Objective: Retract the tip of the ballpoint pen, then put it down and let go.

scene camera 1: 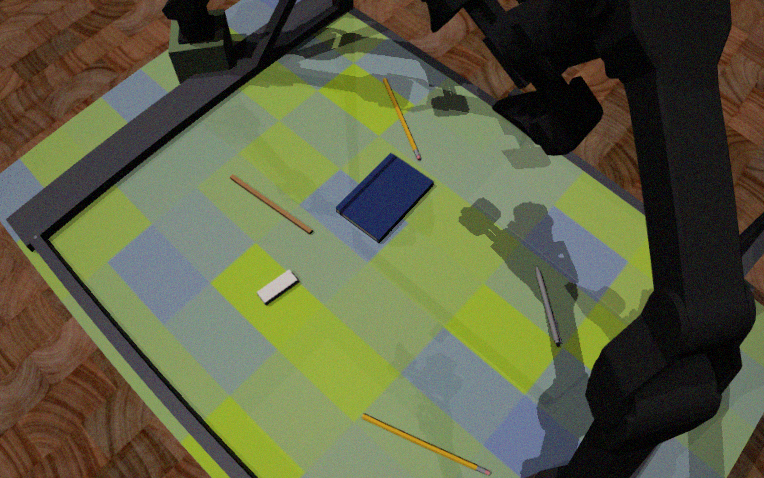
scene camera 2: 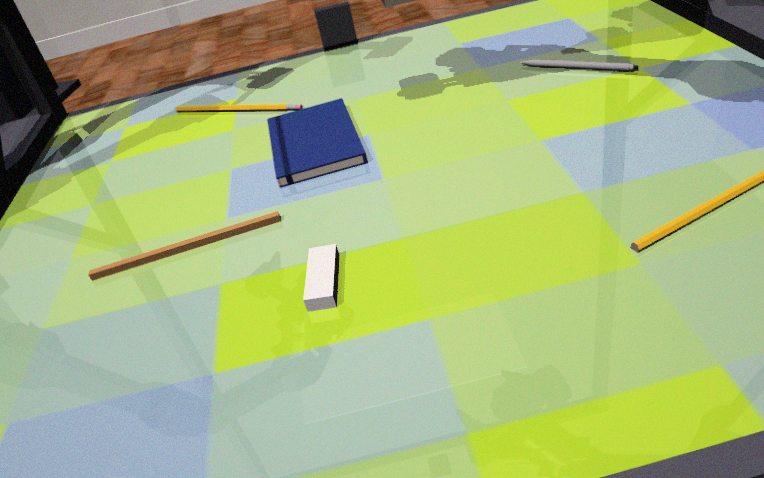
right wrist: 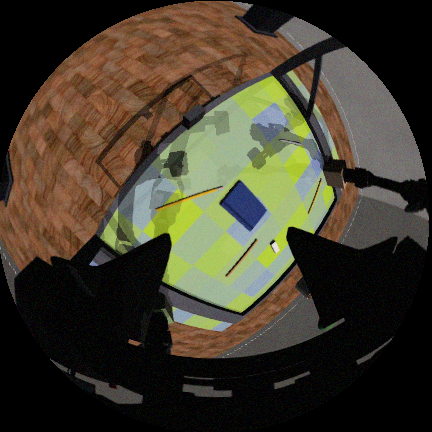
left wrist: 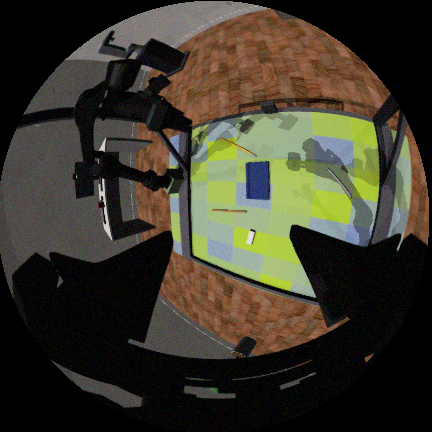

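Where they show: left gripper, fingertip midpoint: point(scene camera 1: 466, 67) point(left wrist: 233, 233); right gripper, fingertip midpoint: point(right wrist: 230, 236) point(left wrist: 186, 117); left arm's base, link origin: point(right wrist: 344, 174); right arm's base, link origin: point(scene camera 1: 196, 29) point(right wrist: 155, 317) point(left wrist: 165, 180).
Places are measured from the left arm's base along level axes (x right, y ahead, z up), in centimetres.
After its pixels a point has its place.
A slim grey ballpoint pen point(scene camera 1: 548, 307) {x 28.4, y 16.0, z -9.6 cm} point(scene camera 2: 580, 65) {x 28.2, y 16.3, z -9.9 cm} point(left wrist: 340, 182) {x 28.7, y 16.1, z -9.6 cm} point(right wrist: 290, 142) {x 29.0, y 17.1, z -9.9 cm} lies flat on the checkered table, in shadow. In scene camera 1 its tapered end points up the picture and its dark button end points down; whether the tip is out is too small to tell. My left gripper point(scene camera 1: 464, 67) {x 22.5, y 34.2, z 32.5 cm} point(left wrist: 233, 233) {x 22.5, y 34.2, z 32.5 cm} is open and empty, raised above the table and apart from the pen. My right gripper point(right wrist: 230, 236) {x 43.8, y 54.9, z 17.6 cm} is open and empty, also above the table and away from the pen.
A blue notebook point(scene camera 1: 385, 197) {x 27.0, y 46.7, z -9.2 cm} point(scene camera 2: 318, 138) {x 26.1, y 46.6, z -9.2 cm} lies mid-table. One yellow pencil point(scene camera 1: 401, 117) {x 41.8, y 55.3, z -9.7 cm} point(scene camera 2: 236, 107) {x 41.6, y 55.5, z -9.8 cm} lies beyond it; another yellow pencil point(scene camera 1: 422, 440) {x 1.1, y 18.5, z -9.8 cm} point(scene camera 2: 698, 211) {x -0.1, y 21.1, z -9.8 cm} is nearer. A brown stick point(scene camera 1: 270, 203) {x 14.4, y 60.3, z -9.7 cm} point(scene camera 2: 185, 245) {x 14.1, y 60.5, z -9.8 cm} and a white eraser point(scene camera 1: 277, 286) {x 4.7, y 49.0, z -9.2 cm} point(scene camera 2: 320, 275) {x 4.2, y 49.2, z -9.2 cm} also lie there. Dark frame bars edge the table.
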